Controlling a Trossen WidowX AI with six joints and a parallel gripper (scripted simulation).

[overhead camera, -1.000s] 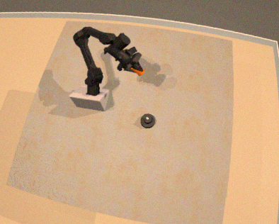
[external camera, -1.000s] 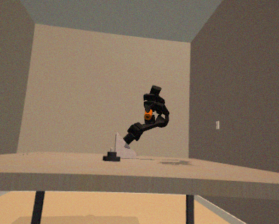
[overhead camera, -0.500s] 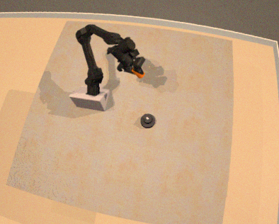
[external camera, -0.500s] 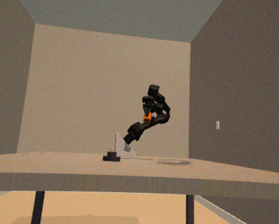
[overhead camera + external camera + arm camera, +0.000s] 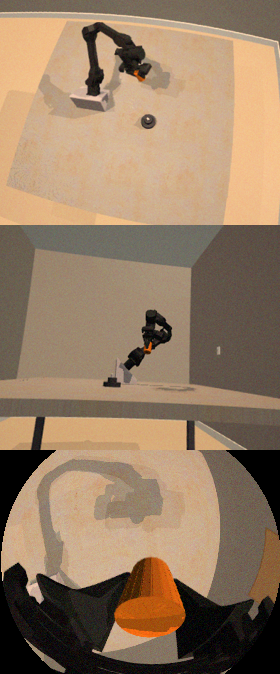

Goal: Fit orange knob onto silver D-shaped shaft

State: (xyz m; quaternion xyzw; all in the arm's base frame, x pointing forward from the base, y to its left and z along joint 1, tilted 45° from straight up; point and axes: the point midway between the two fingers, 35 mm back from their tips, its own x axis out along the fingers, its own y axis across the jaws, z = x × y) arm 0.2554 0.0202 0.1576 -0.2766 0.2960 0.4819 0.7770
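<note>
Right now my gripper tip is 30 mm below the orange knob and 20 mm past it. Also, from my gripper tip: round dark pedestal (170 mm to the right, 160 mm below, 80 mm ahead).
</note>
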